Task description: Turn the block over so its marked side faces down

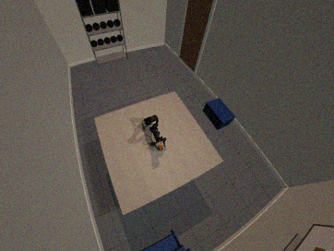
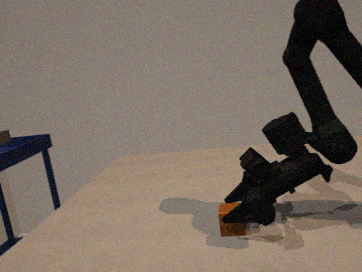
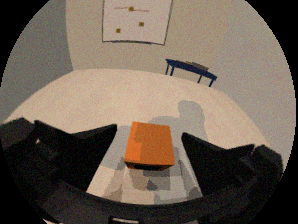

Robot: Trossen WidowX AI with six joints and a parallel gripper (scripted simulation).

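The orange block lies 30 mm behind my gripper tip and 20 mm below it.
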